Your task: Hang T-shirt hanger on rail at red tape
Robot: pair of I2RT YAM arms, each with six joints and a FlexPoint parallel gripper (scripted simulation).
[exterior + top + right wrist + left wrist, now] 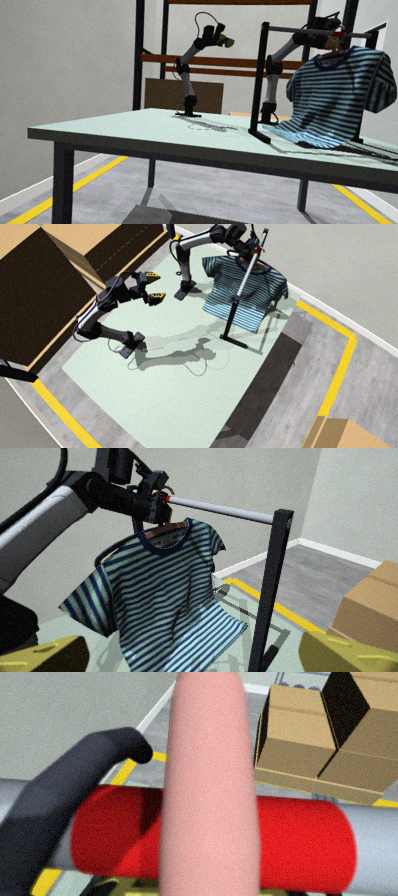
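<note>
My left hand is 5 cm to the right of the black hanger, 5 cm above it and 1 cm past it. From my left hand the other things lie so: pink hanger (3 cm below).
</note>
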